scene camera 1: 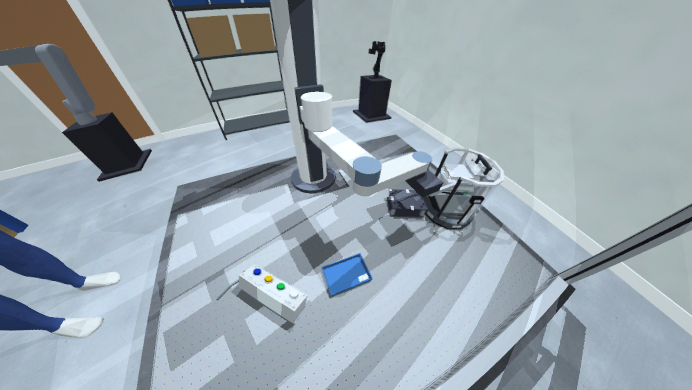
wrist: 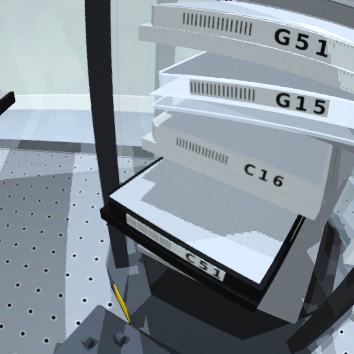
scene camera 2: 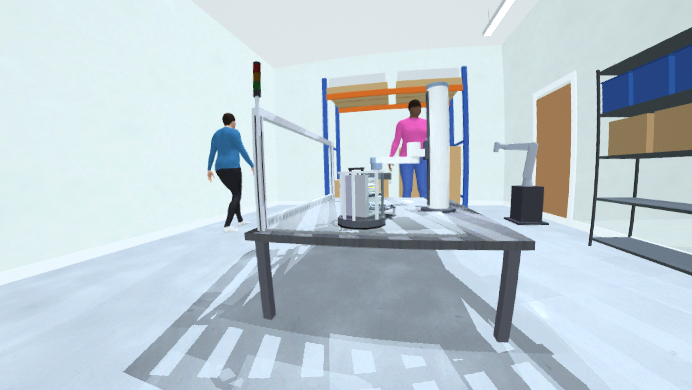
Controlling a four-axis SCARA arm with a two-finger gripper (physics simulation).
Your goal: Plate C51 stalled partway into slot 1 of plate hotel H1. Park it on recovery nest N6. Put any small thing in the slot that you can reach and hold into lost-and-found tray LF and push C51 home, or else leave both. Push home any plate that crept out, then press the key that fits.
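Places are measured from the arm's base along level axes (x ahead, y left, z up), in metres.
Pixels of known places: gripper, fingertip midpoint: [scene camera 1: 442, 171] [wrist: 179, 78] [scene camera 2: 374, 182]; arm's base at its link origin: [scene camera 1: 313, 177] [scene camera 2: 438, 210].
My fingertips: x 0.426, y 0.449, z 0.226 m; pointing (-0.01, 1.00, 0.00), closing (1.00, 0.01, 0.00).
For each thing: its top centre in the pictures, then the offset to it from my fingertips. "pt": a spot on its surface instead.
- Plate hotel H1 at its top centre: [scene camera 1: 475, 160] [scene camera 2: 360, 167] dx +0.066, dy +0.072, dz +0.081 m
- black-edged plate C51 at its top centre: [wrist: 240, 168] dx +0.035, dy +0.025, dz -0.056 m
- C16 at its top centre: [wrist: 268, 103] [scene camera 1: 457, 180] dx +0.050, dy +0.053, dz -0.027 m
- G15 at its top centre: [wrist: 286, 46] dx +0.052, dy +0.047, dz +0.009 m
- G51 at its top centre: [wrist: 288, 13] [scene camera 1: 461, 170] dx +0.050, dy +0.046, dz +0.027 m
- Blue tray LF at its top centre: [scene camera 1: 346, 272] dx +0.148, dy -0.510, dz -0.195 m
- key box at its top centre: [scene camera 1: 268, 287] dx +0.119, dy -0.763, dz -0.129 m
- dark nest fixture at its top centre: [scene camera 1: 408, 197] [scene camera 2: 381, 205] dx -0.030, dy -0.115, dz -0.143 m
- thin yellow strip at a spot on its surface: [wrist: 121, 302] pt dx -0.038, dy +0.003, dz -0.184 m
Plate hotel H1 [scene camera 1: 446, 223] [scene camera 2: 361, 223] stands at the table's far right; its dark post [wrist: 102, 125] shows in the wrist view. There, black-edged plate C51 [wrist: 210, 220] is lowest of the labelled plates and juts out past C16 [wrist: 240, 165]. G15 [wrist: 225, 95] and G51 [wrist: 225, 30] lie above. I cannot tell whether any crept out. No small thing is discernible in the slot. My gripper [scene camera 1: 441, 189] is open and empty at the hotel's front; its fingertips are hard to make out. Blue tray LF [scene camera 1: 345, 274] lies mid-table. The key box [scene camera 1: 267, 295] has blue, yellow, green and white keys.
A dark nest fixture [scene camera 1: 406, 204] with pale corner pieces sits beside the hotel; its label is unreadable. A thin yellow strip [wrist: 121, 302] shows below C51. The arm's column [scene camera 1: 305, 150] [scene camera 2: 438, 150] stands behind. A guard frame [scene camera 2: 260, 170] runs along one table side.
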